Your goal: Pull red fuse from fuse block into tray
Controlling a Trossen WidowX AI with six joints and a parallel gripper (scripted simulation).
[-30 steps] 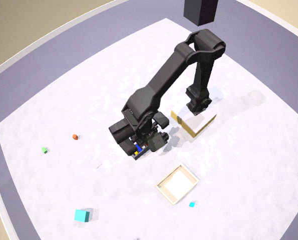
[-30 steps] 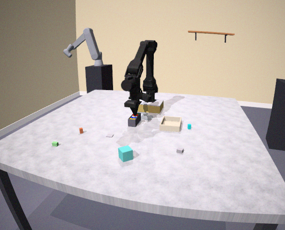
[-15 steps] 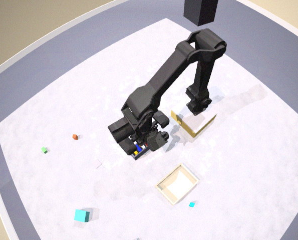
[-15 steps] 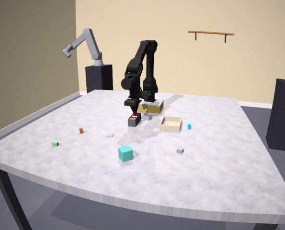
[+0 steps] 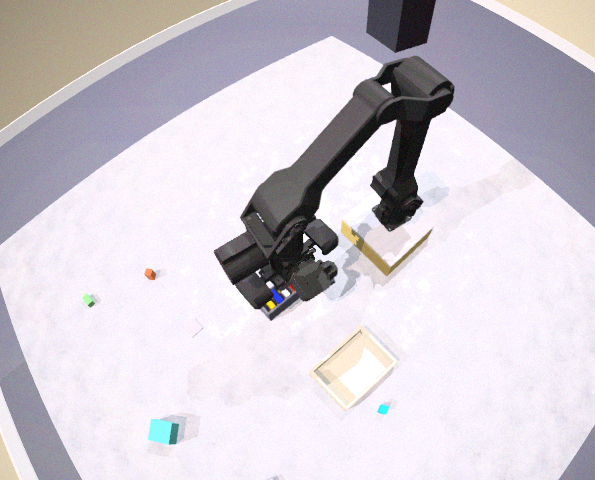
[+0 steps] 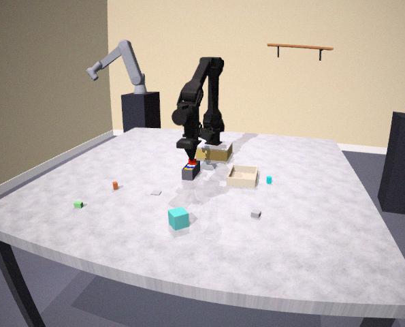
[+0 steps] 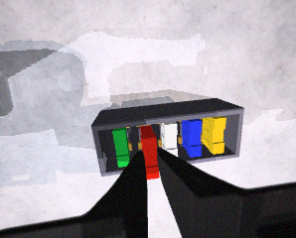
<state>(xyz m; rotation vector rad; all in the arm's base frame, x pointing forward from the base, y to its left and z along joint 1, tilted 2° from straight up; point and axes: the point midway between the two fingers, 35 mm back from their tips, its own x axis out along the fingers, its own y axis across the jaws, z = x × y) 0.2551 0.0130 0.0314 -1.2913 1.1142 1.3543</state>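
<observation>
The white fuse is 2 cm ahead of my gripper tip and 3 cm below it. The rest, counted from my gripper tip: green fuse (2 cm behind, 3 cm below); red fuse (1 cm below); blue fuse (4 cm ahead, 1 cm to the left, 3 cm below).
</observation>
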